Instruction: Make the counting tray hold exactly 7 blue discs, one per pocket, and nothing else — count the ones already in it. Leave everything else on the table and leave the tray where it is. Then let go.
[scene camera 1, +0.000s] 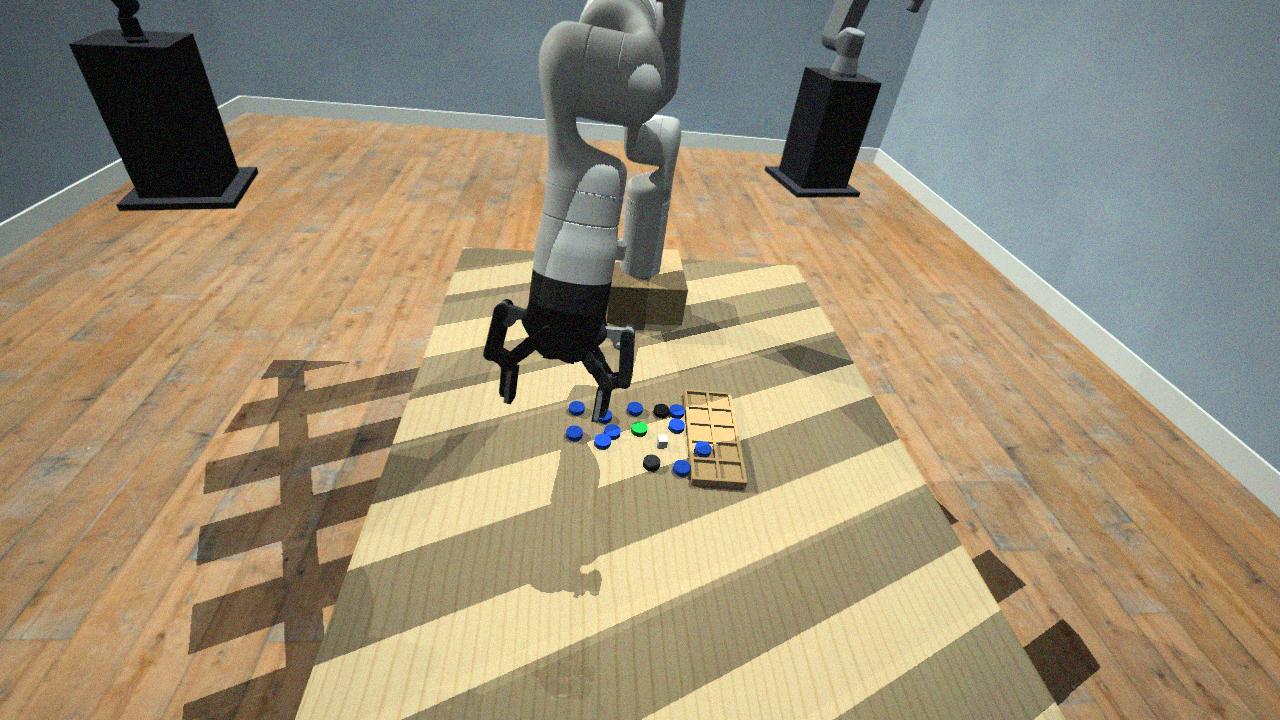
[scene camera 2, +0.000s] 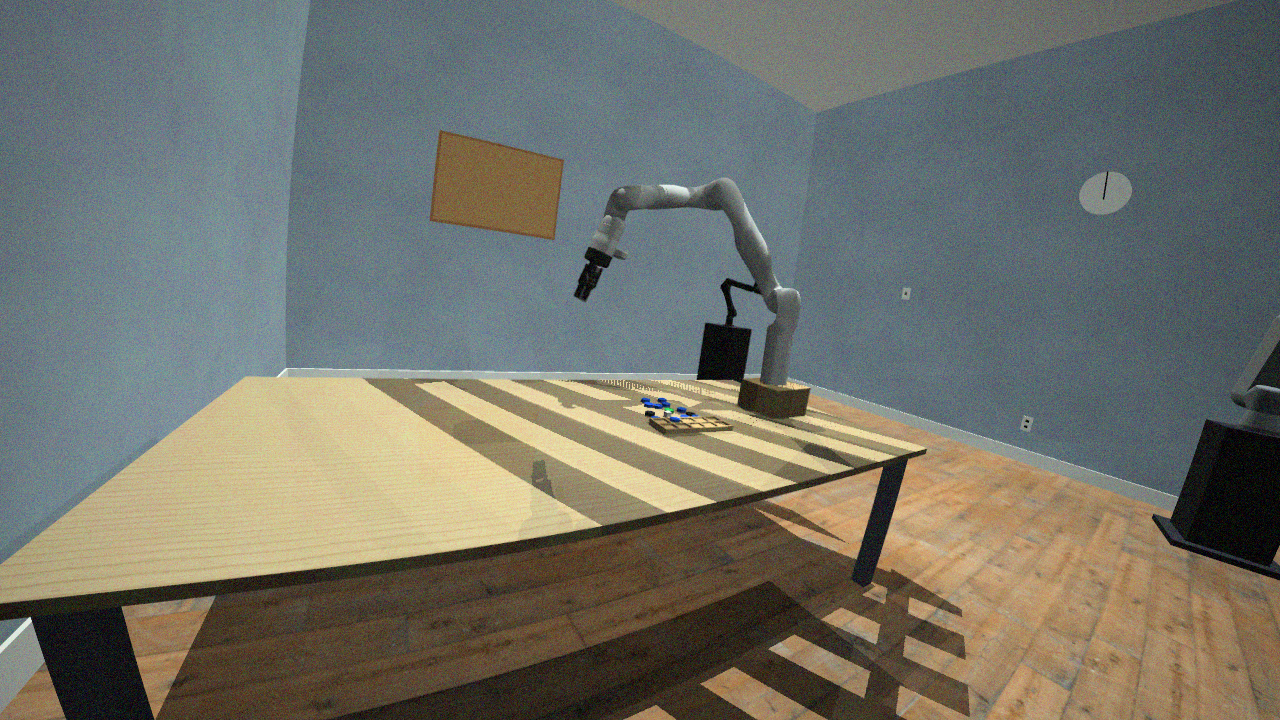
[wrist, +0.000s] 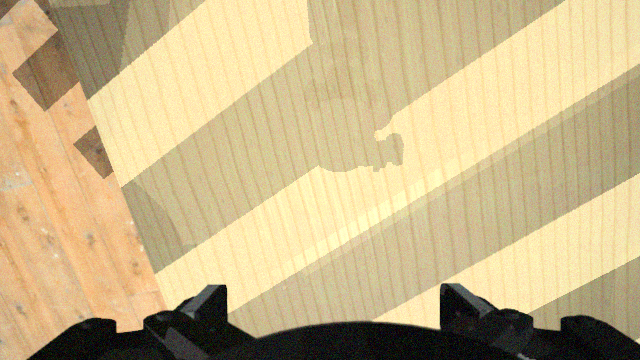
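The wooden counting tray (scene camera 1: 715, 484) (scene camera 2: 699, 428) lies on the table with two columns of pockets. One blue disc (scene camera 1: 703, 449) is at the tray's left column, toward the near end; whether it is seated in its pocket is hard to tell. Another blue disc (scene camera 1: 682, 468) lies at the tray's near left edge. Several more blue discs lie to the left, among them one blue disc (scene camera 1: 574, 433) farthest left and one blue disc (scene camera 1: 676, 426) close to the tray. My gripper (scene camera 1: 554, 409) (scene camera 2: 581, 298) (wrist: 333, 308) is open and empty, high above the table. One finger partly hides a blue disc (scene camera 1: 607, 416) in scene camera 1.
A green disc (scene camera 1: 639, 428), a white cube (scene camera 1: 662, 441), a black disc (scene camera 1: 651, 462) and another black disc (scene camera 1: 661, 411) lie among the blue discs, left of the tray. The arm's wooden base block (scene camera 1: 648, 306) (scene camera 2: 773, 400) stands at the table's far end. Striped shadows cross the table (wrist: 280, 190).
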